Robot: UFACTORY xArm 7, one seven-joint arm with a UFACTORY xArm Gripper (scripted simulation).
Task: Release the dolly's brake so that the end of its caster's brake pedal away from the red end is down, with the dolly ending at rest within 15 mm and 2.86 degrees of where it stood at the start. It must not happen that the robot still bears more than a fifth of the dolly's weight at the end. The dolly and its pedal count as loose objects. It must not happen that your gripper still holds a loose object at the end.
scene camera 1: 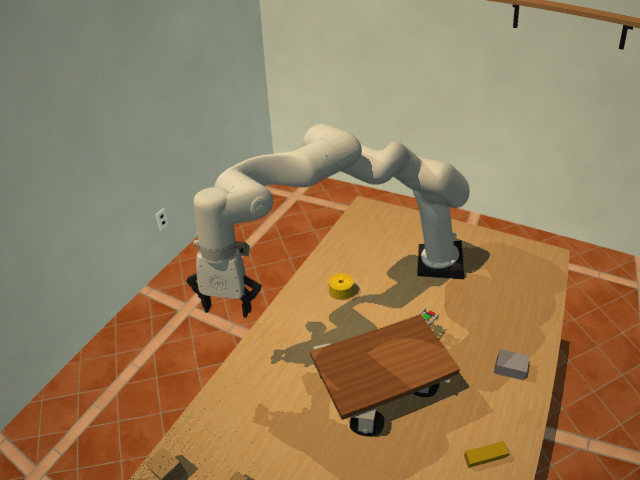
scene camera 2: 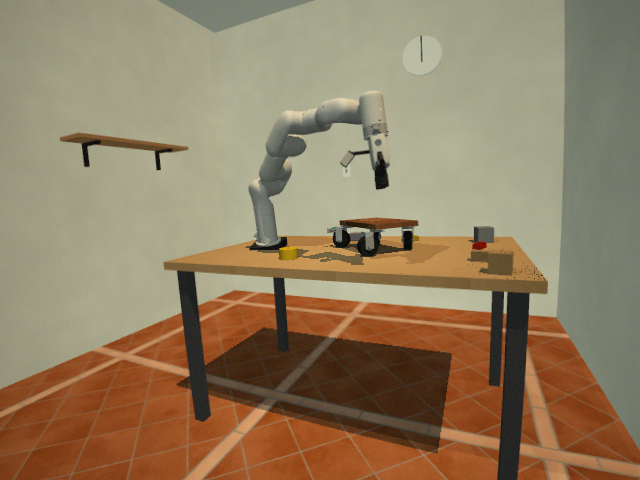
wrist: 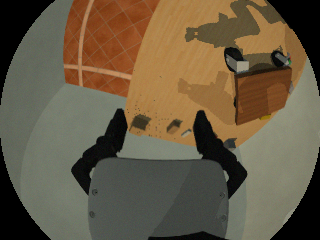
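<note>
My gripper is there in the pictures, and I can see it in scene camera 2 and in the wrist view too. The pictures also show a grey block.
</note>
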